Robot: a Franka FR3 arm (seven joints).
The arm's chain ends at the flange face. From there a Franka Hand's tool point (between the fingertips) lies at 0.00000 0.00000 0.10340 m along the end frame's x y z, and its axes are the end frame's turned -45 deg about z.
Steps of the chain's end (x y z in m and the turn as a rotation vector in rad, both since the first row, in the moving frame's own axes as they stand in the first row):
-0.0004 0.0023 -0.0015 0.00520 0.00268 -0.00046
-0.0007 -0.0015 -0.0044 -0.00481 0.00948 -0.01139
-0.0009 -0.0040 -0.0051 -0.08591 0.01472 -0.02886
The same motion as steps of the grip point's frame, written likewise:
-0.0013 0.0012 -0.0015 0.00178 0.00557 -0.00046
0.0009 -0.0005 -0.0044 -0.01010 0.00330 -0.01139
-0.0029 0.0040 -0.0055 -0.07116 -0.05034 -0.02886

